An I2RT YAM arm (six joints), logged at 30 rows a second.
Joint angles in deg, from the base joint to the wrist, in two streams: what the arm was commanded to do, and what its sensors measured. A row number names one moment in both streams.
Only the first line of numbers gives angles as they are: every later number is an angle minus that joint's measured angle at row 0.
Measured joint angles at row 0:
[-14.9, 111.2, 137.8, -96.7, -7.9, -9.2]
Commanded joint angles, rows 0 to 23:
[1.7, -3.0, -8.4, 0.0, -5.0, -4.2]
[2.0, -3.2, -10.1, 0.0, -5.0, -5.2]
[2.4, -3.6, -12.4, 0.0, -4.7, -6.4]
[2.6, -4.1, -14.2, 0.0, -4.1, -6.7]
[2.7, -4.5, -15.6, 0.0, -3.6, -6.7]
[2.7, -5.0, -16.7, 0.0, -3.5, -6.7]
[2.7, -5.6, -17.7, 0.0, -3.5, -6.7]
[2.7, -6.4, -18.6, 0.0, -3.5, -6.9]
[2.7, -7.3, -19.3, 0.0, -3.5, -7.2]
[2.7, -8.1, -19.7, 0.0, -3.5, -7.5]
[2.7, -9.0, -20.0, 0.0, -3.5, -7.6]
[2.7, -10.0, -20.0, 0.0, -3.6, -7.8]
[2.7, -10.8, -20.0, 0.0, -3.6, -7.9]
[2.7, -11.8, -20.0, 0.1, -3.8, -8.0]
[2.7, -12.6, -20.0, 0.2, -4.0, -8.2]
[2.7, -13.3, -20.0, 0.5, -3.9, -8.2]
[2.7, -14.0, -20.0, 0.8, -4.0, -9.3]
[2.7, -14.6, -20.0, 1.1, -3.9, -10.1]
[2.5, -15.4, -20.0, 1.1, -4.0, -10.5]
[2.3, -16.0, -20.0, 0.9, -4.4, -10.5]
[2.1, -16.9, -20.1, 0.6, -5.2, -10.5]
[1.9, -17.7, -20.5, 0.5, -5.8, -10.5]
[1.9, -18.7, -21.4, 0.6, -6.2, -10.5]
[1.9, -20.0, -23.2, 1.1, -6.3, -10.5]
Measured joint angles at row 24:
[2.3, -17.0, -20.5, 0.6, -4.1, -9.1]
